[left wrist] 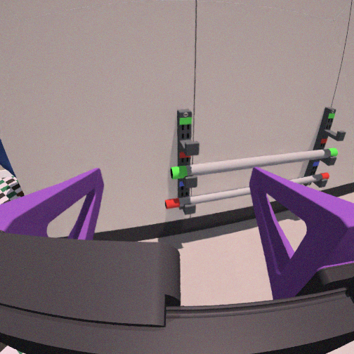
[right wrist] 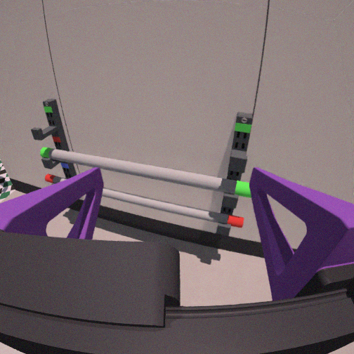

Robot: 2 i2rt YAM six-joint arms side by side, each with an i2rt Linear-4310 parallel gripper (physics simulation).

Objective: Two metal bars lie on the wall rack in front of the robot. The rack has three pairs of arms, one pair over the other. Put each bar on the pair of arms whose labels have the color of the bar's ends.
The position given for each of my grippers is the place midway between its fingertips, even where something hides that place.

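My left gripper is visible in the left wrist view [176, 175], and it is out of frame in the right wrist view. My right gripper is out of frame in the left wrist view; the gripper is visible in the right wrist view [176, 175]. A metal bar appears in both the right wrist view [198, 180] and the left wrist view [244, 163].
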